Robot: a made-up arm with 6 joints. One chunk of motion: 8 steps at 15 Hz.
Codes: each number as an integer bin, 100 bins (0 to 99) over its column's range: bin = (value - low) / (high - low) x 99, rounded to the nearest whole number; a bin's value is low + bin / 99 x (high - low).
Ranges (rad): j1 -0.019..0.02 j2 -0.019..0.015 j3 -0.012..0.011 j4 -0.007..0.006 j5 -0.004..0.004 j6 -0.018..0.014
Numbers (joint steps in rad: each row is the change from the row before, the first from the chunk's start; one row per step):
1: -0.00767 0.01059 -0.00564 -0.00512 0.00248 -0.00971
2: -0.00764 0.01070 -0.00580 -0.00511 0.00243 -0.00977
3: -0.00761 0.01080 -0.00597 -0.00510 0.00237 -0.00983
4: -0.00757 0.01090 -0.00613 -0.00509 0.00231 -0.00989
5: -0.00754 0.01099 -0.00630 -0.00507 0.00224 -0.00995
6: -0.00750 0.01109 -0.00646 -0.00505 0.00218 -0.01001
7: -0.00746 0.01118 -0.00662 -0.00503 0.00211 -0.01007
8: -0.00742 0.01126 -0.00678 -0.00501 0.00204 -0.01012
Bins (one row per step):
1: 29 86 27 14 80 26
2: 29 86 27 14 80 25
3: 29 87 26 14 79 25
4: 29 87 25 15 78 25
5: 29 87 25 15 77 25
6: 29 88 24 15 76 25
7: 29 88 23 15 76 25
8: 29 88 22 15 75 24

